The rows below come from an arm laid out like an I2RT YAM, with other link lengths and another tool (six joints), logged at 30 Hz.
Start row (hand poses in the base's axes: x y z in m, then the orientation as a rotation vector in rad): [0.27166 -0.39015 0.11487 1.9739 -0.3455 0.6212]
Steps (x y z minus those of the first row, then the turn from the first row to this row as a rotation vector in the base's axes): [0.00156 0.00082 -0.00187 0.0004 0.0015 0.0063]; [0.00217 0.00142 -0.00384 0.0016 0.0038 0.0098]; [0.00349 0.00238 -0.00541 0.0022 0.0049 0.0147]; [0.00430 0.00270 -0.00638 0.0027 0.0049 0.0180]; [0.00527 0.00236 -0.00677 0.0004 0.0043 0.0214]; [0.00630 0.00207 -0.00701 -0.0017 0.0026 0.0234]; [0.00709 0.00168 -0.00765 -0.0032 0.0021 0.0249]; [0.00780 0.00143 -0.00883 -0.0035 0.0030 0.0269]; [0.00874 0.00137 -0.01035 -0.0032 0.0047 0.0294]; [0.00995 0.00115 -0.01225 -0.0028 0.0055 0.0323]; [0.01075 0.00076 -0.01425 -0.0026 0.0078 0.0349]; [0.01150 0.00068 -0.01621 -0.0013 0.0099 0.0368]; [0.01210 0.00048 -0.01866 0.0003 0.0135 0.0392]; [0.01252 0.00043 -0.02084 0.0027 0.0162 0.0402]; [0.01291 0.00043 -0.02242 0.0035 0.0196 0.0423]
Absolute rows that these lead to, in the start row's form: [0.27322 -0.38933 0.11300 1.9764 -0.3386 0.6237]; [0.27383 -0.38873 0.11103 1.9791 -0.3343 0.6235]; [0.27515 -0.38777 0.10946 1.9813 -0.3291 0.6255]; [0.27596 -0.38745 0.10849 1.9827 -0.3260 0.6276]; [0.27693 -0.38779 0.10810 1.9813 -0.3223 0.6305]; [0.27796 -0.38808 0.10786 1.9795 -0.3206 0.6336]; [0.27875 -0.38847 0.10722 1.9783 -0.3189 0.6351]; [0.27946 -0.38872 0.10604 1.9788 -0.3163 0.6355]; [0.28040 -0.38878 0.10452 1.9802 -0.3129 0.6354]; [0.28161 -0.38900 0.10262 1.9815 -0.3098 0.6364]; [0.28241 -0.38939 0.10062 1.9830 -0.3059 0.6357]; [0.28316 -0.38947 0.09866 1.9853 -0.3032 0.6347]; [0.28376 -0.38967 0.09621 1.9884 -0.2993 0.6325]; [0.28418 -0.38972 0.09403 1.9916 -0.2975 0.6303]; [0.28457 -0.38972 0.09245 1.9937 -0.2936 0.6281]
